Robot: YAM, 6 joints.
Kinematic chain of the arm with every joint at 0, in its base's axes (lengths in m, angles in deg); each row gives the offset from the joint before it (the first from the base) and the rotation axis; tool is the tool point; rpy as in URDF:
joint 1: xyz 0 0 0.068 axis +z
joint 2: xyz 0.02 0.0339 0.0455 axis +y
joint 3: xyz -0.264 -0.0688 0 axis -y
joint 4: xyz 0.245 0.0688 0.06 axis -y
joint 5: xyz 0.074 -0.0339 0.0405 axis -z
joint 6: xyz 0.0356 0 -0.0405 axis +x
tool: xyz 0 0 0 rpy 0 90 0
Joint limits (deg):
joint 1: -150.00..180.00
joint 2: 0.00..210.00
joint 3: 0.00..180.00
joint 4: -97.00..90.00
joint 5: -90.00..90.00
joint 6: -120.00..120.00
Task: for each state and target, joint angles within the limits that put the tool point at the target. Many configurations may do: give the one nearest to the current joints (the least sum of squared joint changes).
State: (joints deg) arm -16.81 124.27 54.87 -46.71 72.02 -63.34
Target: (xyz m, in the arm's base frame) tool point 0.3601 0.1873 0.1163
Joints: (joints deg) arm 32.21 125.27 81.09 -36.10 69.90 -63.34
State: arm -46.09 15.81 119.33 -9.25 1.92 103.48
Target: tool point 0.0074 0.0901 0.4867
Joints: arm -88.90 14.39 77.63 -28.47 -14.86 103.48
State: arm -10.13 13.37 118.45 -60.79 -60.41 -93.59
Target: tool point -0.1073 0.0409 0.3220
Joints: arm -6.24 0.00 65.55 -90.12 -54.52 -93.59
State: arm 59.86 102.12 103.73 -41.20 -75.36 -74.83
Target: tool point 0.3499 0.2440 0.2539
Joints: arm 30.30 115.44 96.11 -41.67 -73.63 -74.83
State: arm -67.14 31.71 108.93 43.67 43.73 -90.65
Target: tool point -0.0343 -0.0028 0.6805
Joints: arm -50.90 62.99 118.93 38.30 52.87 -90.65
